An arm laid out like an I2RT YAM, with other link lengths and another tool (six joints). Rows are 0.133 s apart.
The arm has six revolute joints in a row. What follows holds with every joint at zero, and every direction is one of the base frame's. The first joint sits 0.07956 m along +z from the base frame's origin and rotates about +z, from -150 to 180 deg. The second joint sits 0.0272 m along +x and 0.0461 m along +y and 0.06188 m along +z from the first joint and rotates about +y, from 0 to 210 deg. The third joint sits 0.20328 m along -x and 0.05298 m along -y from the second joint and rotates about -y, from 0 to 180 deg. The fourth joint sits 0.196 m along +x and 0.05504 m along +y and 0.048 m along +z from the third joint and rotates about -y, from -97 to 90 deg. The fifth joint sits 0.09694 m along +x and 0.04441 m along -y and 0.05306 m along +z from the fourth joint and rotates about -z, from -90 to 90 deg. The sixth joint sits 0.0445 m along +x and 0.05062 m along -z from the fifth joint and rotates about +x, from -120 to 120 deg. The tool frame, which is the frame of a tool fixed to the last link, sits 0.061 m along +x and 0.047 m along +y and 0.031 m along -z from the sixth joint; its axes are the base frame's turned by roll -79.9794, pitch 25.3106 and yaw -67.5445 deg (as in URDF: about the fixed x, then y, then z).
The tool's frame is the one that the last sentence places.
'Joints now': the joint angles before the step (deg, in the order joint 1, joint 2, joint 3, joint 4, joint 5, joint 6). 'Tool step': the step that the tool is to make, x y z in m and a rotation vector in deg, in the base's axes. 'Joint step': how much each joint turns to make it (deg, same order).
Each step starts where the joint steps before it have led.
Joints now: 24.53, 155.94, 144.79, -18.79, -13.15, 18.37
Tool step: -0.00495, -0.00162, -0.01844, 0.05, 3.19, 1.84
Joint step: -0.35, 1.81, -0.11, -0.96, -2.57, 0.03
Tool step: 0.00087, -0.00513, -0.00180, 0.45, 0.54, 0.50
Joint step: -0.72, 0.01, -0.51, 0.16, -1.36, -0.14
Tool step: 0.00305, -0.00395, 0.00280, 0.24, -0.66, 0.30
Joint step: -0.59, 0.36, 1.07, -0.17, -0.72, -0.54
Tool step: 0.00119, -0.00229, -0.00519, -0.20, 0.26, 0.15
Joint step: -0.30, 0.84, 0.46, -0.04, -0.33, -0.33
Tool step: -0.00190, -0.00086, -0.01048, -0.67, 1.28, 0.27
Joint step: -0.02, 0.95, -0.02, -0.56, -0.17, -0.28
